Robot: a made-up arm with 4 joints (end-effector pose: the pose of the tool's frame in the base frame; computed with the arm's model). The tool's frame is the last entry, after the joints.
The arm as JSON. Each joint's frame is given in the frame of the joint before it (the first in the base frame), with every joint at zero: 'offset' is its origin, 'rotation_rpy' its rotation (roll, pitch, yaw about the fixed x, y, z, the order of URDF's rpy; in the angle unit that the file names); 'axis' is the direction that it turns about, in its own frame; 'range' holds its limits. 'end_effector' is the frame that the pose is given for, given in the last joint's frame.
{
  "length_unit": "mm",
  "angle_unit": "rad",
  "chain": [
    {
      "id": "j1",
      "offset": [
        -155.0,
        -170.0,
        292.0
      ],
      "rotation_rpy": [
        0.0,
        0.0,
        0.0
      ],
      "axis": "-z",
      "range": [
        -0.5,
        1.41
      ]
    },
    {
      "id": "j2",
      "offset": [
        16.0,
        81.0,
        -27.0
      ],
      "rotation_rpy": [
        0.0,
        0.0,
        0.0
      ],
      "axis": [
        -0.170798,
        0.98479,
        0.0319
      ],
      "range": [
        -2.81,
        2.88
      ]
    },
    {
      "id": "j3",
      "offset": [
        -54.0,
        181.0,
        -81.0
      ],
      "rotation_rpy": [
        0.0,
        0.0,
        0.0
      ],
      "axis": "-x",
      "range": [
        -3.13,
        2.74
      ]
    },
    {
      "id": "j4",
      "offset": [
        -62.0,
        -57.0,
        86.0
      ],
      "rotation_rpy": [
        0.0,
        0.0,
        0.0
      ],
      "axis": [
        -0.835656,
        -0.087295,
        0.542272
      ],
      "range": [
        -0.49,
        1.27
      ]
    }
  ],
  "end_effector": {
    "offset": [
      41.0,
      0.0,
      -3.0
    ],
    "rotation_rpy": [
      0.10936,
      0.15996,
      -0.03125
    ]
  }
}
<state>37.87 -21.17 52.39 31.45</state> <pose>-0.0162 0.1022 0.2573 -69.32 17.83 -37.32</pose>
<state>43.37 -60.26 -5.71 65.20</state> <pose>-0.0191 0.0118 0.2140 -63.37 -34.25 -36.56</pose>
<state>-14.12 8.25 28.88 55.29</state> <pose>-0.2807 0.0721 0.2788 -72.77 9.04 40.62</pose>
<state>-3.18 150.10 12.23 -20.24</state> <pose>-0.1298 0.0652 0.2895 -43.43 149.55 -16.79</pose>
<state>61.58 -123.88 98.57 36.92</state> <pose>0.1805 -0.0258 0.2812 -86.79 -14.00 -153.68</pose>
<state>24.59 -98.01 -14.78 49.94</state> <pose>-0.0473 0.0199 0.2155 -38.32 -88.14 -24.20</pose>
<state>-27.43 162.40 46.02 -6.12</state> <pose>-0.2719 0.1013 0.2722 86.23 -145.06 -52.21</pose>
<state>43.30 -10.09 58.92 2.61</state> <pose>0.0109 0.0920 0.2687 -50.79 18.56 -50.48</pose>
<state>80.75 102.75 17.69 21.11</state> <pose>0.0926 -0.1349 0.3148 43.84 103.10 -19.15</pose>
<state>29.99 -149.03 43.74 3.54</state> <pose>-0.0016 0.0789 0.2416 -19.84 -131.30 -67.62</pose>
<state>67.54 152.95 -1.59 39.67</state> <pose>0.0727 -0.1142 0.2986 71.63 128.48 23.76</pose>
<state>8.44 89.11 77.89 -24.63</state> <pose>-0.1428 0.1611 0.3060 -61.45 82.69 20.43</pose>
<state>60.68 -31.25 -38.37 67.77</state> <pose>-0.0030 -0.0475 0.1954 -34.64 -24.07 -35.66</pose>
